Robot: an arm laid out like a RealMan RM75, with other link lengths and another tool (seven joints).
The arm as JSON. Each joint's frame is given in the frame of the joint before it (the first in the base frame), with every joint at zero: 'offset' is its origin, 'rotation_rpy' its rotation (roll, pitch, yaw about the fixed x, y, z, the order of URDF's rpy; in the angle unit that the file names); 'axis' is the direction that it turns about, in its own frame. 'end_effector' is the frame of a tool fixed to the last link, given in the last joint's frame.
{
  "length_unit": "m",
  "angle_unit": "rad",
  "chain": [
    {
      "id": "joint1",
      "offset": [
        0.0,
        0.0,
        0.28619
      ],
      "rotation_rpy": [
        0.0,
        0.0,
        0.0
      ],
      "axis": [
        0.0,
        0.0,
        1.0
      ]
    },
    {
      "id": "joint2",
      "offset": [
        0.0,
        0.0,
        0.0
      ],
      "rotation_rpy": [
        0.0,
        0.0,
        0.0
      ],
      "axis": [
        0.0,
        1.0,
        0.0
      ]
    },
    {
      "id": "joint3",
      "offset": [
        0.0,
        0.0,
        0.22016
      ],
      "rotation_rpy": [
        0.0,
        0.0,
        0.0
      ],
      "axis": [
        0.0,
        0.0,
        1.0
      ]
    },
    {
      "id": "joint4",
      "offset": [
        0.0,
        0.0,
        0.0
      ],
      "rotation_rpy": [
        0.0,
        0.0,
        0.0
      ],
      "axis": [
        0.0,
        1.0,
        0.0
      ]
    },
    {
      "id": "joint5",
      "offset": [
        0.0,
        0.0,
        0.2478
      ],
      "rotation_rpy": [
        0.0,
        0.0,
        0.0
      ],
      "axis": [
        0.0,
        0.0,
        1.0
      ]
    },
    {
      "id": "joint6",
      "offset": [
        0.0,
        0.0,
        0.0
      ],
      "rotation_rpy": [
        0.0,
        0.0,
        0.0
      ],
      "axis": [
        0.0,
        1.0,
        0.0
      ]
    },
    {
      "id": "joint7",
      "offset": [
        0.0,
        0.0,
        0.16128
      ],
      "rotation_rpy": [
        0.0,
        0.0,
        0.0
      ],
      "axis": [
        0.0,
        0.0,
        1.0
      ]
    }
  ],
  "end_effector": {
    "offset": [
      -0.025,
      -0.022,
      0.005
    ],
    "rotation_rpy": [
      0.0,
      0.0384,
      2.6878
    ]
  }
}
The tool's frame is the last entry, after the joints.
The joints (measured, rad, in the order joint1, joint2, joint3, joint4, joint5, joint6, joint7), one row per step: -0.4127, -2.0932, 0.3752, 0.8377, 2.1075, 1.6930, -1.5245; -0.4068, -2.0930, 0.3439, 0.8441, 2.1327, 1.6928, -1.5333; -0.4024, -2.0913, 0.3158, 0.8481, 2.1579, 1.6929, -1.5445; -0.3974, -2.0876, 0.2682, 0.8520, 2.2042, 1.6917, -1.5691; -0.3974, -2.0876, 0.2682, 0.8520, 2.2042, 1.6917, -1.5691; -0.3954, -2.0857, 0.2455, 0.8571, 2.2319, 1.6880, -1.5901; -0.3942, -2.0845, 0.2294, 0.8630, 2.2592, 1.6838, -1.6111; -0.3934, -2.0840, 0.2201, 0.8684, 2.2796, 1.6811, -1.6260; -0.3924, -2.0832, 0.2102, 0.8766, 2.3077, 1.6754, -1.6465; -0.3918, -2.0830, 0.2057, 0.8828, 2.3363, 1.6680, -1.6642; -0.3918, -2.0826, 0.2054, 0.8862, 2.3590, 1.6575, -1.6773; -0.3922, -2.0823, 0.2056, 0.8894, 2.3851, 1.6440, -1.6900; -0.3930, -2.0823, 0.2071, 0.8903, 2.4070, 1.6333, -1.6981; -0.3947, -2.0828, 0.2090, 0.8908, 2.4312, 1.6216, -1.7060; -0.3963, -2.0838, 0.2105, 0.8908, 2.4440, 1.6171, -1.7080; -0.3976, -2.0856, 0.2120, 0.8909, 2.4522, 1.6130, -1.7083; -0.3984, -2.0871, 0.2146, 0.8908, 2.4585, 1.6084, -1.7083
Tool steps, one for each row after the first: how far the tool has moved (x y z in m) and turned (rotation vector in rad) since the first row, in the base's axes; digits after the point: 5 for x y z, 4 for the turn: -0.00767, -0.00480, 0.00382, 0.0068, 0.0050, 0.0333; -0.01473, -0.00948, 0.00708, 0.0093, 0.0087, 0.0662; -0.02638, -0.01767, 0.01164, 0.0085, 0.0119, 0.1271; -0.02638, -0.01767, 0.01164, 0.0085, 0.0119, 0.1271; -0.03267, -0.02200, 0.01419, 0.0051, 0.0151, 0.1660; -0.03796, -0.02584, 0.01589, -0.0024, 0.0205, 0.2013; -0.04150, -0.02861, 0.01695, -0.0095, 0.0263, 0.2253; -0.04635, -0.03212, 0.01851, -0.0193, 0.0370, 0.2583; -0.05078, -0.03532, 0.01888, -0.0326, 0.0507, 0.2878; -0.05451, -0.03723, 0.01892, -0.0427, 0.0650, 0.3113; -0.05881, -0.03919, 0.01890, -0.0531, 0.0833, 0.3366; -0.06205, -0.04073, 0.01825, -0.0635, 0.0990, 0.3545; -0.06530, -0.04219, 0.01725, -0.0753, 0.1165, 0.3722; -0.06646, -0.04280, 0.01622, -0.0831, 0.1257, 0.3780; -0.06707, -0.04300, 0.01510, -0.0880, 0.1322, 0.3808; -0.06765, -0.04305, 0.01412, -0.0918, 0.1386, 0.3829
